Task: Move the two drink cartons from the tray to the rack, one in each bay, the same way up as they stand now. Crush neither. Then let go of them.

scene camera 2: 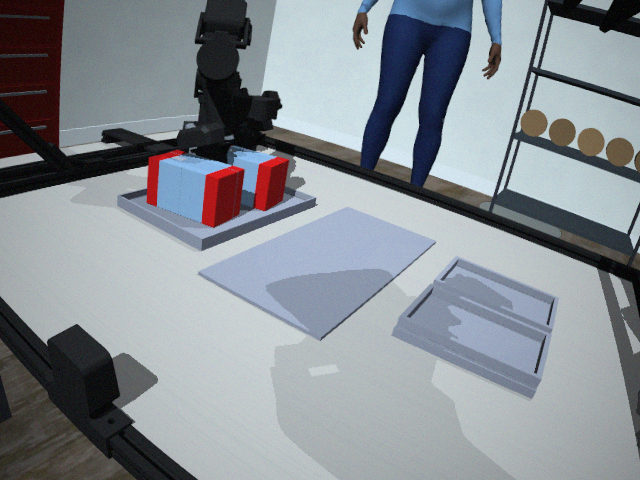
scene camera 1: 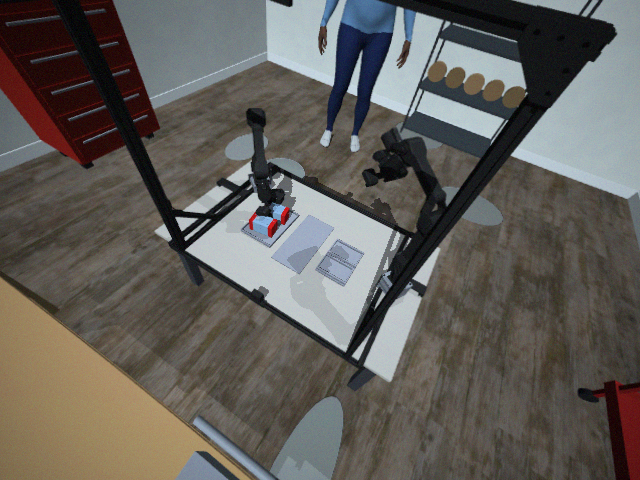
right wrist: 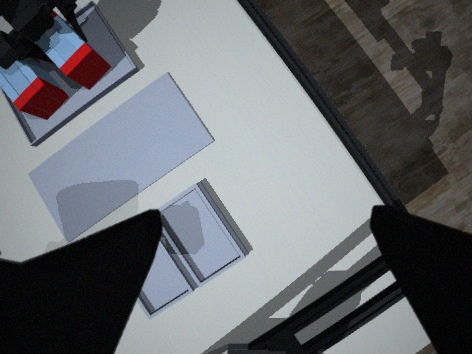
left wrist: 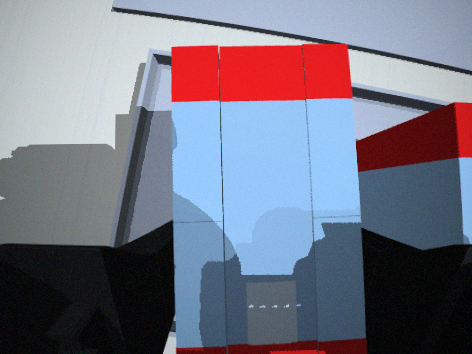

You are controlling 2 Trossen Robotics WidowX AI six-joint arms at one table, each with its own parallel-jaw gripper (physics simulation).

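Places are measured from the left arm's base along level axes (x ahead, y left, z up), in metres.
Pixels of known places: left gripper, fingertip midpoint: (scene camera 1: 275,214) (left wrist: 253,216); right gripper, fingertip midpoint: (scene camera 2: 584,22) (scene camera 1: 375,183) (right wrist: 265,218).
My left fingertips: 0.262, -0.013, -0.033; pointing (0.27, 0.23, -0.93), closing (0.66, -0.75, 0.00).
Ahead of a thing's pixels: the offset from my left fingertips to its top centre, as dx, dy, dz. "spot": to the spot under its first point.
Two blue cartons with red ends lie in the grey tray {+0.030, -0.033, -0.007} (scene camera 1: 254,239) (scene camera 2: 201,241) (right wrist: 90,106). My left gripper (scene camera 1: 273,207) (left wrist: 253,216) has its fingers against both sides of the farther carton {+0.004, +0.004, +0.051} (scene camera 1: 285,214) (scene camera 2: 271,180) (left wrist: 267,160) (right wrist: 86,65), low at the tray; its fingertips are partly hidden in the scene views. The nearer carton {+0.056, -0.083, +0.051} (scene camera 1: 264,226) (scene camera 2: 180,186) (left wrist: 410,200) (right wrist: 42,100) lies beside it, untouched by the right gripper. The grey rack {+0.377, +0.185, -0.003} (scene camera 1: 341,260) (scene camera 2: 491,306) (right wrist: 182,267) has two empty bays. My right gripper (scene camera 1: 369,177) (right wrist: 265,218) is open and empty, high above the table.
A flat grey plate (scene camera 1: 310,232) (scene camera 2: 330,248) (left wrist: 300,15) (right wrist: 150,120) lies between tray and rack. A black block {spot: +0.405, -0.232, +0.031} (scene camera 1: 258,293) (scene camera 2: 82,366) sits on the frame rail at the near edge. The frame's dark posts rise around the table. A person stands behind it.
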